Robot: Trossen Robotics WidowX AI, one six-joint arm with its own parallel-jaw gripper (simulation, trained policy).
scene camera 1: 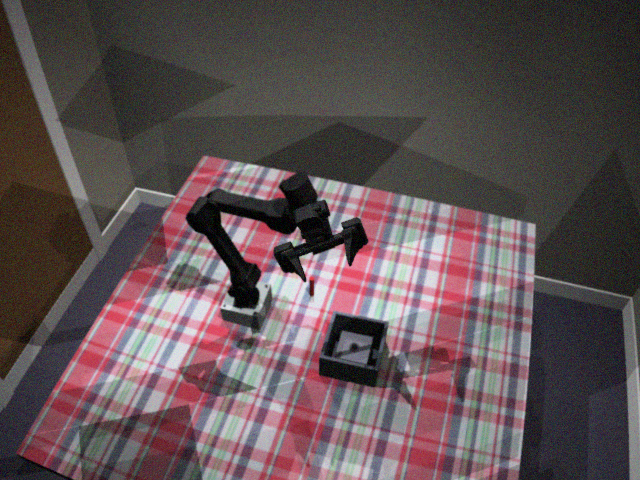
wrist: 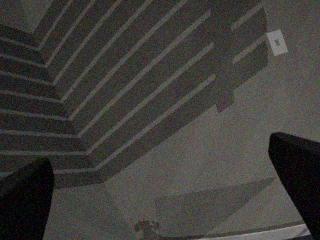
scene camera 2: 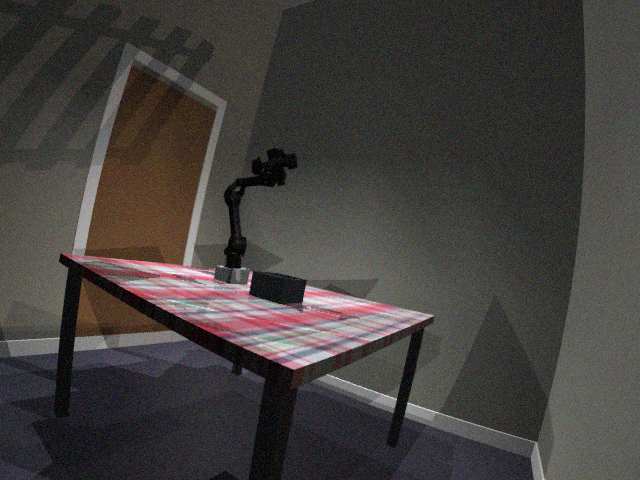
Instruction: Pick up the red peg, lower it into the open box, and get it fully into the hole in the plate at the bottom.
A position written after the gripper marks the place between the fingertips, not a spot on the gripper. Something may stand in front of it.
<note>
In view: the gripper (scene camera 1: 327, 273), a dark box (scene camera 1: 329, 366) and a grey plate (scene camera 1: 353, 347).
The dark box shows as well in scene camera 2 (scene camera 2: 275, 287). The gripper also shows in the wrist view (wrist: 162, 158) and in scene camera 2 (scene camera 2: 269, 155). The wrist view does not show the dark box: it is out of frame. The wrist view does not show the grey plate: it is out of frame.
</note>
